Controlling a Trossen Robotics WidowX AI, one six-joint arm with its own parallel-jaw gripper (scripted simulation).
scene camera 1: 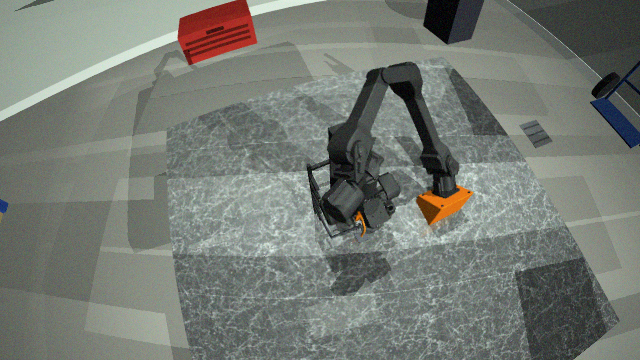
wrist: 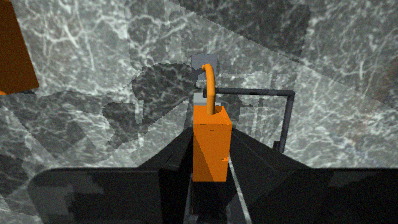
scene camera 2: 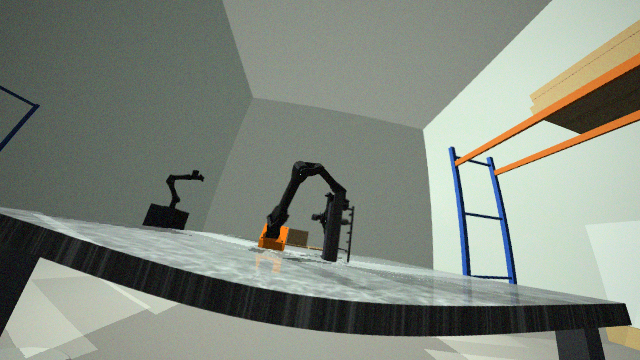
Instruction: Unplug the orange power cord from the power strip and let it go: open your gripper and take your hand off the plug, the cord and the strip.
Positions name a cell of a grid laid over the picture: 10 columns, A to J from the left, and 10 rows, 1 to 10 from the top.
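Observation:
In scene camera 1 you'd find my gripper (scene camera 1: F6). The wrist view shows my gripper (wrist: F6) too, and there I also see an orange plug (wrist: F6).

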